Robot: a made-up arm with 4 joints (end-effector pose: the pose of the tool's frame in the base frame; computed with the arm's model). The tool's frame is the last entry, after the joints. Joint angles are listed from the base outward.
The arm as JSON. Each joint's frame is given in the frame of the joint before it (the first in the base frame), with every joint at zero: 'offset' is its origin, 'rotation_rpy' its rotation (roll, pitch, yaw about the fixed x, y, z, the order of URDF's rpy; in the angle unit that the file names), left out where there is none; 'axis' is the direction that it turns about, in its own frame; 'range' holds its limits. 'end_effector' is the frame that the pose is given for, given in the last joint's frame.
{
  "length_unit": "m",
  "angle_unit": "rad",
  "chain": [
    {
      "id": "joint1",
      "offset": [
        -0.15,
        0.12,
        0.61
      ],
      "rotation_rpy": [
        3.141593,
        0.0,
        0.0
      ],
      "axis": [
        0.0,
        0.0,
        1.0
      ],
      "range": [
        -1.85,
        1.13
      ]
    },
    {
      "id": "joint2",
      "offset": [
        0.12,
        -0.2,
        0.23
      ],
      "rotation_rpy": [
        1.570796,
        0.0,
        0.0
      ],
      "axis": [
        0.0,
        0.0,
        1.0
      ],
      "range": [
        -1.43,
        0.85
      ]
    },
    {
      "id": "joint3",
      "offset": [
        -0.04,
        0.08,
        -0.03
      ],
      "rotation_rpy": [
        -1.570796,
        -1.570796,
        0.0
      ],
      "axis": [
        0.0,
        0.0,
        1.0
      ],
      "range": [
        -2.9,
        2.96
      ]
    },
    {
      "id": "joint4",
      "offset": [
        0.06,
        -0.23,
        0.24
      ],
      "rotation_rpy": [
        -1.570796,
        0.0,
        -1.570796
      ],
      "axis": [
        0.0,
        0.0,
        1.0
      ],
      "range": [
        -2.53,
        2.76
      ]
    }
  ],
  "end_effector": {
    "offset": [
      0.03,
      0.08,
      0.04
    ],
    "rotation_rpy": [
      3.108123,
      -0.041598,
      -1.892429
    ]
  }
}
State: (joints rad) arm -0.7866 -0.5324 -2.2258 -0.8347
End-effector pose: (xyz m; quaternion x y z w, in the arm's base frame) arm 0.1768 0.2546 0.1665 -0.2095 0.5071 0.7733 0.3177
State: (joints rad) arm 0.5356 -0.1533 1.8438 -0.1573
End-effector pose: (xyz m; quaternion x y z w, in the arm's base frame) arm 0.3024 0.3226 0.1570 -0.6294 0.4346 0.6361 0.1018
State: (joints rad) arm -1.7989 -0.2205 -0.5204 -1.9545
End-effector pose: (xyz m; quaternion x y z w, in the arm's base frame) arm -0.2282 -0.0346 -0.0638 -0.4930 -0.4197 -0.7617 0.0248
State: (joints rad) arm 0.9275 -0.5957 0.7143 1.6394
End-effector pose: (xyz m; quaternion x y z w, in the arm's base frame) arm 0.2527 0.1540 0.0869 -0.7651 -0.3502 0.4938 0.2195
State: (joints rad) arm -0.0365 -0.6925 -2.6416 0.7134
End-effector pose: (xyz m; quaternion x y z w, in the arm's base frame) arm 0.1911 0.1186 0.2515 -0.5437 0.2747 0.0695 0.7900
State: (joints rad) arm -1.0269 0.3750 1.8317 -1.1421
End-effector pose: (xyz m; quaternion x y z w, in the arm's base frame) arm -0.4650 0.4663 0.0373 0.5156 -0.2048 -0.3240 0.7663
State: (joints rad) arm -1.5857 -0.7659 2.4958 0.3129
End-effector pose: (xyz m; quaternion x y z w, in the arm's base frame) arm -0.3873 0.5484 0.3544 -0.7161 -0.4687 0.5161 0.0337
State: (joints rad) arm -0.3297 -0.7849 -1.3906 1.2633
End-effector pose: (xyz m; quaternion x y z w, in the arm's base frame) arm 0.0211 0.2078 0.0725 -0.1674 0.3794 -0.3069 0.8566
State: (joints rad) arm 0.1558 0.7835 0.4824 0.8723
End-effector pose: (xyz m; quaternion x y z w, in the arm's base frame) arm -0.2611 0.4875 0.3191 -0.2464 -0.5447 0.7961 0.0940
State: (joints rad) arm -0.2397 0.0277 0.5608 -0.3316
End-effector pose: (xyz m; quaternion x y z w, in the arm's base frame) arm -0.3577 0.4871 0.1323 0.6674 0.2328 -0.4024 0.5818
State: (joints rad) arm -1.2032 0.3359 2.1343 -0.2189
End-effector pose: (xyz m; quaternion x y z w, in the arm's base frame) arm -0.3981 0.4510 0.0821 0.6041 -0.0129 -0.6148 0.5068
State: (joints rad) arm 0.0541 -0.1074 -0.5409 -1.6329
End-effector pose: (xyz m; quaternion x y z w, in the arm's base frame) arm -0.3399 0.2276 -0.0110 0.6693 0.0104 0.3499 0.6553
